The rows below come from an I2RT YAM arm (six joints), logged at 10 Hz.
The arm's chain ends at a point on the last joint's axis. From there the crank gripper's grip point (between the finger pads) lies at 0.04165 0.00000 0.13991 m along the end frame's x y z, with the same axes.
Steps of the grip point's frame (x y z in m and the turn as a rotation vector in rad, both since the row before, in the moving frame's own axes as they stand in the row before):
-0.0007 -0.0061 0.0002 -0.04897 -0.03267 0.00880
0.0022 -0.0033 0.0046 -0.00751 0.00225 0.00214
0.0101 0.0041 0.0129 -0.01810 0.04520 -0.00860
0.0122 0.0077 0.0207 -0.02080 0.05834 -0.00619
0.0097 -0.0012 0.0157 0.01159 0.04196 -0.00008
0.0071 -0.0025 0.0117 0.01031 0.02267 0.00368
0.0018 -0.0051 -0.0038 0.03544 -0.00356 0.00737
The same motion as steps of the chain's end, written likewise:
0.0039 -0.0133 -0.0009 -0.04897 -0.03267 0.00880
0.0019 -0.0044 0.0047 -0.00751 0.00225 0.00214
0.0038 0.0020 0.0149 -0.01810 0.04520 -0.00860
0.0041 0.0051 0.0234 -0.02080 0.05834 -0.00619
0.0039 0.0004 0.0176 0.01159 0.04196 -0.00008
0.0039 -0.0012 0.0127 0.01031 0.02267 0.00368
0.0023 -0.0004 -0.0039 0.03544 -0.00356 0.00737

